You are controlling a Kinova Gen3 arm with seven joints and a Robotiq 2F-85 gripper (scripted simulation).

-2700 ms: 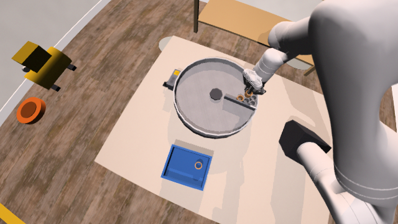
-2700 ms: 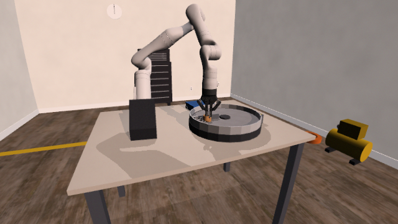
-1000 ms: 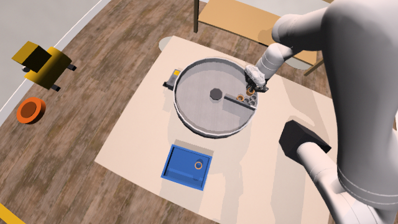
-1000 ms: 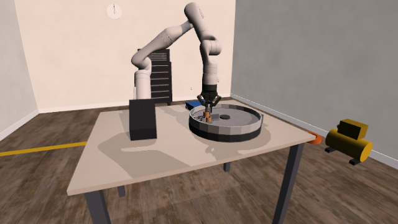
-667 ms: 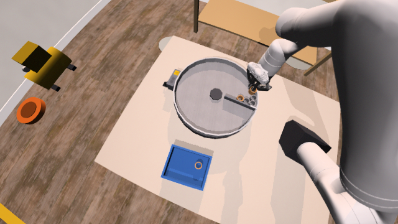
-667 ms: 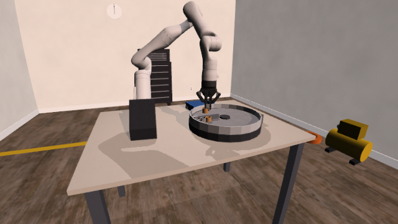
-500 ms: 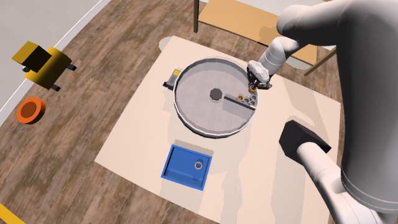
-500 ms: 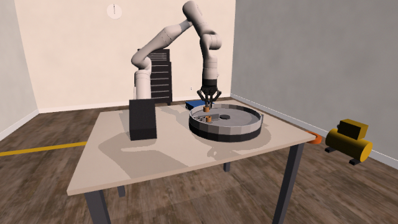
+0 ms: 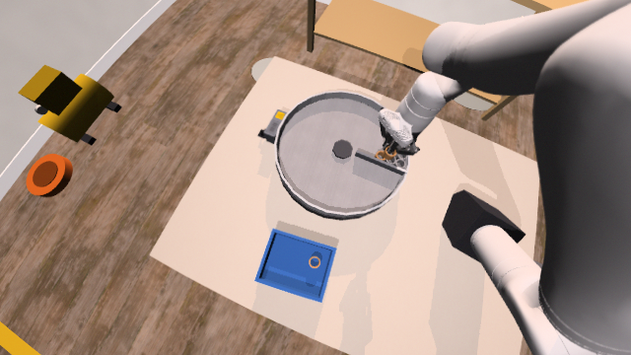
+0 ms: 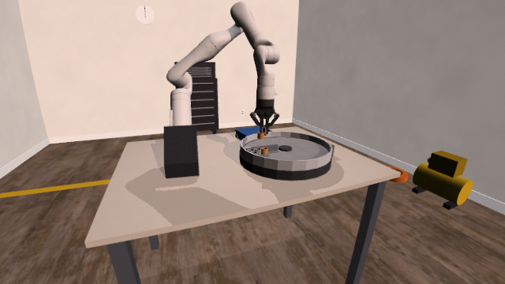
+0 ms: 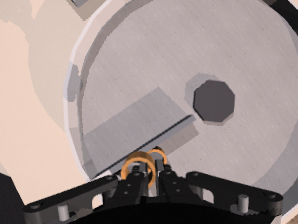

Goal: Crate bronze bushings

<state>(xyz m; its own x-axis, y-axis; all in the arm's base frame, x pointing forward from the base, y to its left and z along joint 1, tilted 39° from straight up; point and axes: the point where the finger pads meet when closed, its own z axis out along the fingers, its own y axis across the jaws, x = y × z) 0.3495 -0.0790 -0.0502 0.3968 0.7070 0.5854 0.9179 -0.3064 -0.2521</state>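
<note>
Right now my hand is 6 cm short of the blue crate, 39 cm to the right of it and 13 cm above it. Also, from my hand: grey turning table 12 cm ahead, 3 cm to the left, 10 cm below.
</note>
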